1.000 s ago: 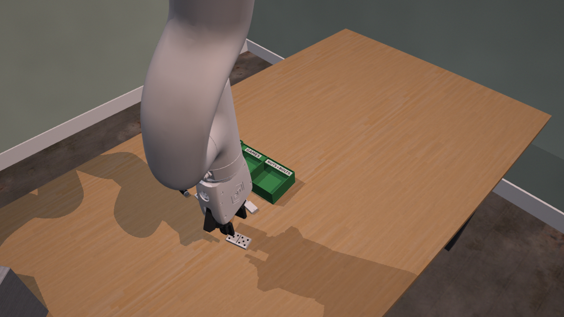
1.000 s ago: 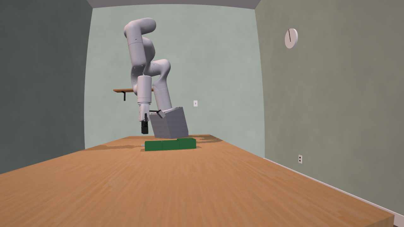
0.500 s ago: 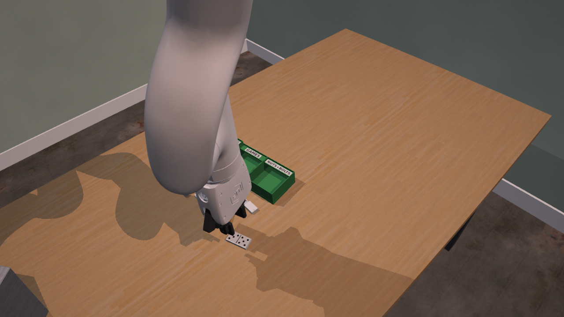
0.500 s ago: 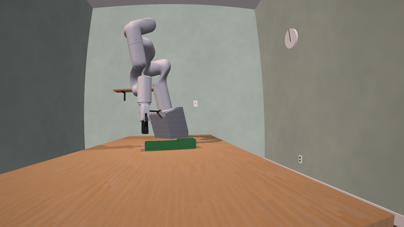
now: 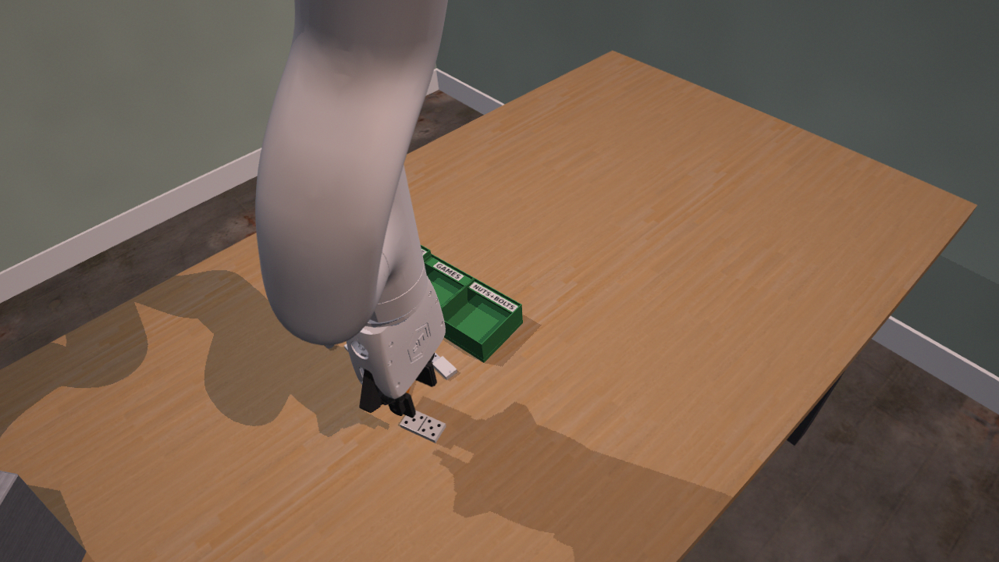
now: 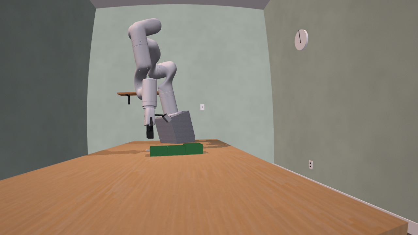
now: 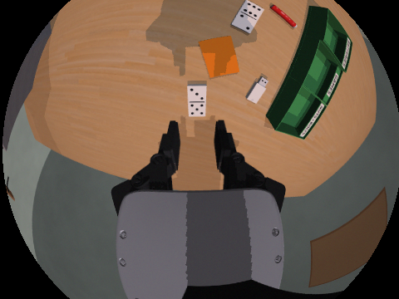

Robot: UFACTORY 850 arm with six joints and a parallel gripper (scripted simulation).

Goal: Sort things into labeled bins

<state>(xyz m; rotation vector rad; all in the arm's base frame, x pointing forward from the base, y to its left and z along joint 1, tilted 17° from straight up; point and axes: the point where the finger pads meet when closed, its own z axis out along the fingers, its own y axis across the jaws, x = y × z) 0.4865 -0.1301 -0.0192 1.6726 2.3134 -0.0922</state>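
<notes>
Now: hand 15 cm short of the green bin row, 14 cm to the right of it and 7 cm above it. Also, from my hand: orange flat block (8 cm below, 7 cm to the left, 1 cm ahead); red battery (18 cm to the left, 8 cm below, 6 cm ahead); white USB stick (9 cm below, 8 cm ahead, 5 cm to the left).
</notes>
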